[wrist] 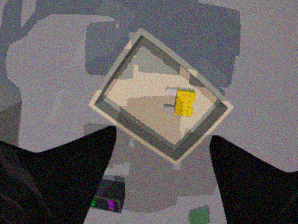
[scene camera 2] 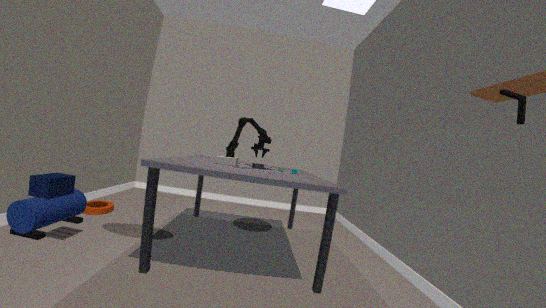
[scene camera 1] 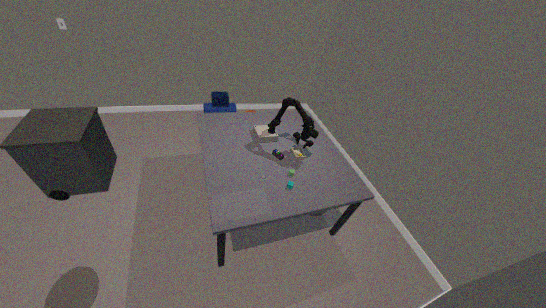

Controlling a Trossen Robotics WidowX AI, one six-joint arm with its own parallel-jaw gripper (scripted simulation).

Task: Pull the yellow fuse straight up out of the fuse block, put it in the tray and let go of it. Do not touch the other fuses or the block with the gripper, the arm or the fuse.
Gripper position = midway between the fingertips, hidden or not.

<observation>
My gripper (wrist: 164,137) is open, with nothing in its grasp. Also in view: a tray (wrist: 132,94).
</observation>
